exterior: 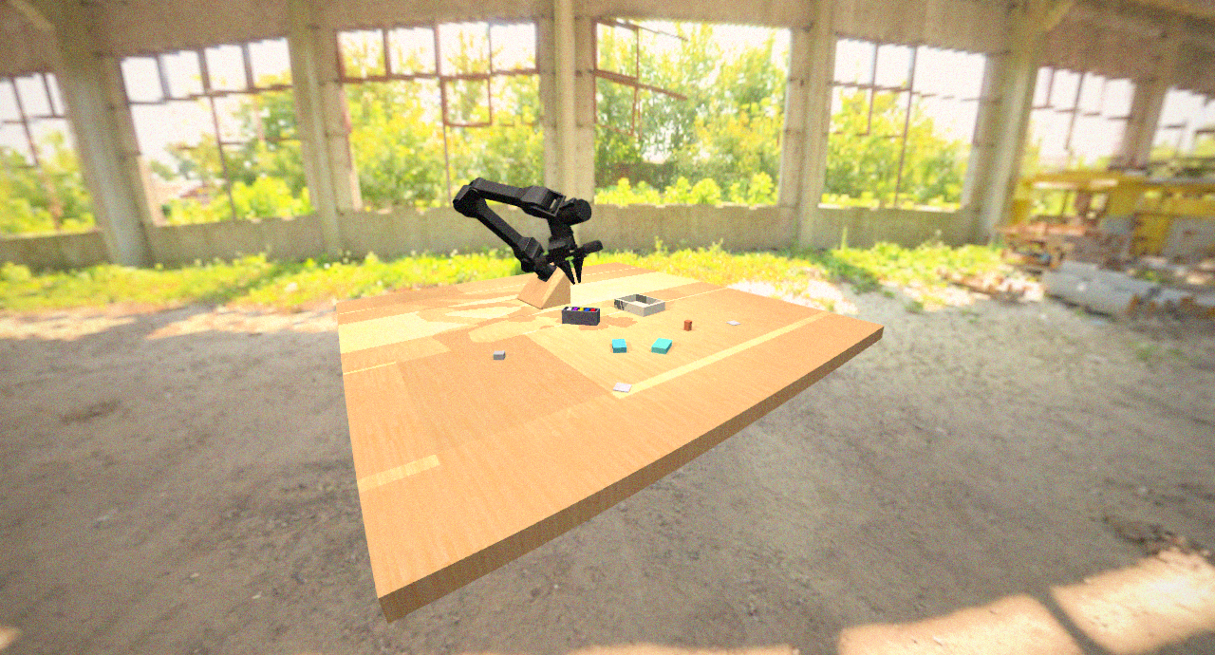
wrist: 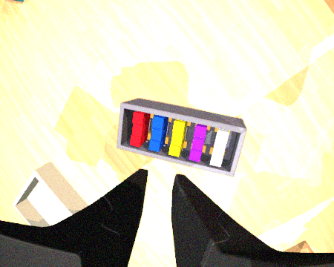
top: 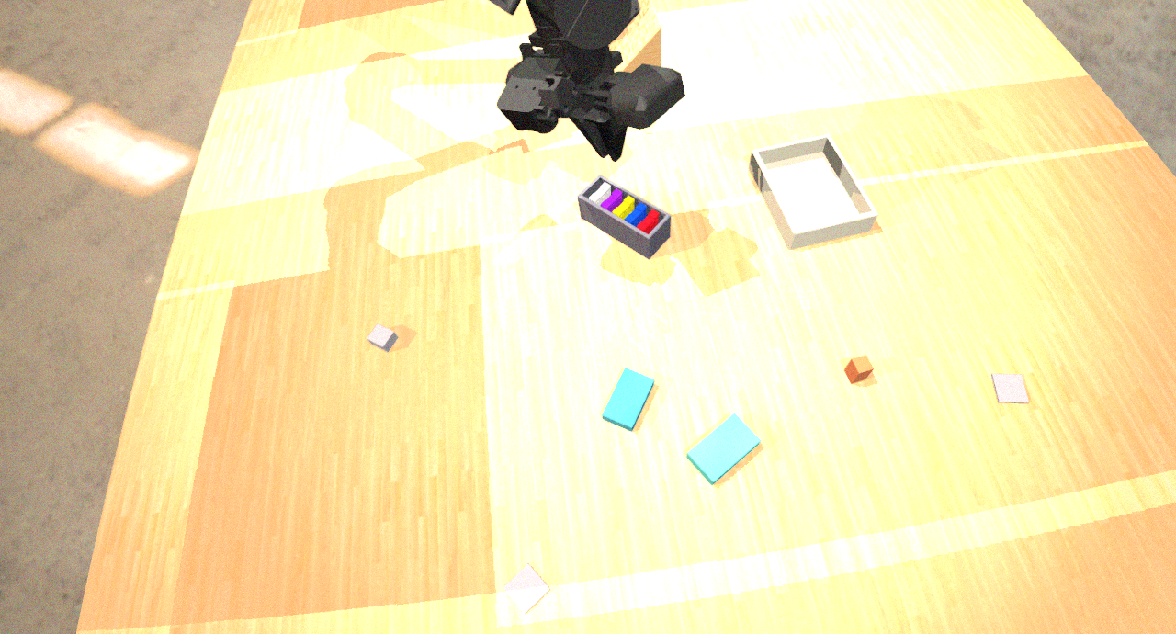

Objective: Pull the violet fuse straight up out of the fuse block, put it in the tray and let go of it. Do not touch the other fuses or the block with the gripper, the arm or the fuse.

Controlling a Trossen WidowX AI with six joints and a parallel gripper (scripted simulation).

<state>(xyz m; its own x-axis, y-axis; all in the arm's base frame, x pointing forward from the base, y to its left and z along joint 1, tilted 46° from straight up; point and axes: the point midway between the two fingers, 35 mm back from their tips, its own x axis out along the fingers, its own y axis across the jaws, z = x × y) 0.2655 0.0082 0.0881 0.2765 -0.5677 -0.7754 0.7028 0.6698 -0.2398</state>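
The violet fuse lies 10 mm behind my gripper tip and 90 mm below it. From my gripper tip the other things lie so: tray (230 mm to the left, 110 mm below); orange cube (230 mm ahead, 210 mm to the left, 100 mm below); grey cube (110 mm ahead, 280 mm to the right, 110 mm below).
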